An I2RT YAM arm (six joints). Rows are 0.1 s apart.
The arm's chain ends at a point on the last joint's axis. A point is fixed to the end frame.
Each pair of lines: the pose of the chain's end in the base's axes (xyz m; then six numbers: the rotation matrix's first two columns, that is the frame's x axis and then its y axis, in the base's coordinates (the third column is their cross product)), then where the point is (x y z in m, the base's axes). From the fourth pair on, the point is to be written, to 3 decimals.
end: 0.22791, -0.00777, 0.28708, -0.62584, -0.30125, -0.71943, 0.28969, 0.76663, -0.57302
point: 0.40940 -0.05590 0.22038
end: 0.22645, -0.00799, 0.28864, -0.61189, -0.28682, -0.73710, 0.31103, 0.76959, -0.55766
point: 0.40894 -0.05734 0.22567
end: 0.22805, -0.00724, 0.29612, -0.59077, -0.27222, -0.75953, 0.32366, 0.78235, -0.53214
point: 0.41234 -0.05474 0.23708
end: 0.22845, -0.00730, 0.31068, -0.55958, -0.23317, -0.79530, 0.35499, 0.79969, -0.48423
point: 0.415 -0.055 0.258
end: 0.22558, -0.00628, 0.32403, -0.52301, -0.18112, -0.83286, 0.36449, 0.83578, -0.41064
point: 0.414 -0.048 0.276
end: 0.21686, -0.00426, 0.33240, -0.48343, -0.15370, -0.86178, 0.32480, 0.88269, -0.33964
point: 0.409 -0.031 0.288
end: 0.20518, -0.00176, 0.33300, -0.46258, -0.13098, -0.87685, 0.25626, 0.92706, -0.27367
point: 0.400 -0.010 0.290
